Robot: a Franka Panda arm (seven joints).
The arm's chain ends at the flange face. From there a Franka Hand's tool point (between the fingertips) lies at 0.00 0.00 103.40 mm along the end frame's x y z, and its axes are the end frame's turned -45 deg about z.
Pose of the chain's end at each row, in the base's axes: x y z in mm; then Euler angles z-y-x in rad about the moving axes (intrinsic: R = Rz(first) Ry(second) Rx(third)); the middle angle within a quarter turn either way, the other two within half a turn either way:
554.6 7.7 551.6 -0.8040 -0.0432 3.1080
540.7 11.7 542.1 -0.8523 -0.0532 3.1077
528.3 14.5 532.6 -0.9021 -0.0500 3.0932
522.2 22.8 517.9 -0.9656 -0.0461 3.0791
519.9 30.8 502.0 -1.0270 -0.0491 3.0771
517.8 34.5 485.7 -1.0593 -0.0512 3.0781
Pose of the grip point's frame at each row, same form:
555.2 2.1 448.4 -0.0191 -0.0068 3.0873
541.7 5.3 438.9 -0.0674 -0.0137 3.0800
527.6 7.3 429.5 -0.1179 -0.0012 3.0720
519.6 15.2 414.8 -0.1821 0.0115 3.0648
516.8 23.0 398.9 -0.2436 0.0108 3.0613
514.7 26.7 382.6 -0.2759 0.0086 3.0605

